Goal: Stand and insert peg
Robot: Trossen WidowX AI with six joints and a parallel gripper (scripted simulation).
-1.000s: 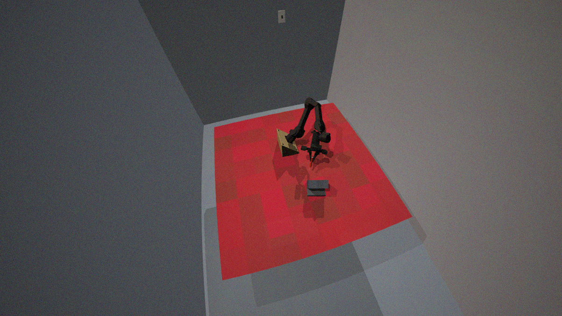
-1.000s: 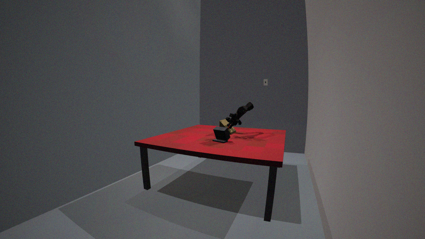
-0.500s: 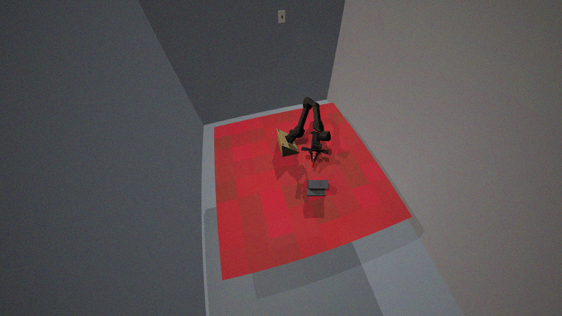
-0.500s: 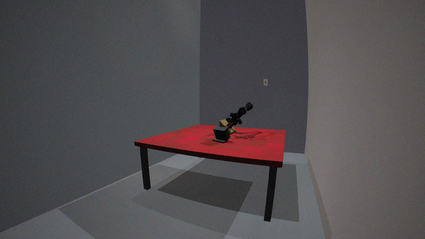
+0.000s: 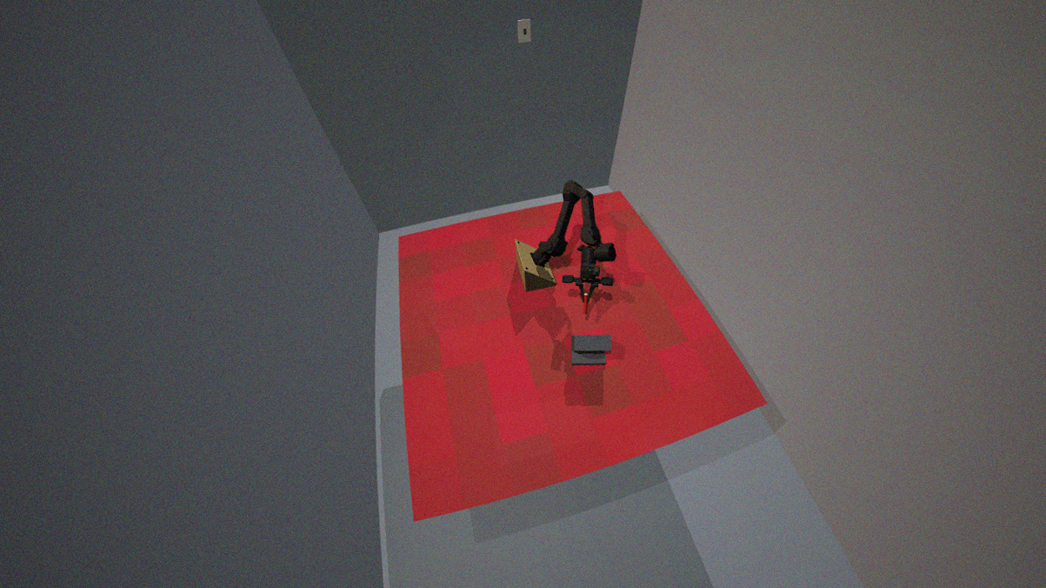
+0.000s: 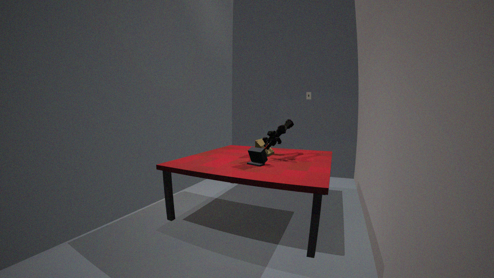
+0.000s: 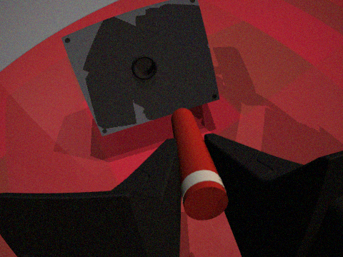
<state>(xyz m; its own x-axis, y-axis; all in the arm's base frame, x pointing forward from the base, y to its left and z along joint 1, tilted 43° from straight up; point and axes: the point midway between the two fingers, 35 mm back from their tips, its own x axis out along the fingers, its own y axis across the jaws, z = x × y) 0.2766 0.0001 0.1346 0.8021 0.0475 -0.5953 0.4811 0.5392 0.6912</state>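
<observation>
Now: gripper tip 140 mm short of the grey sloped panel, 40 mm to the left of it and 50 mm above it. Also, from my gripper tip: red peg 10 mm behind, 10 mm to the left, 10 mm above.
</observation>
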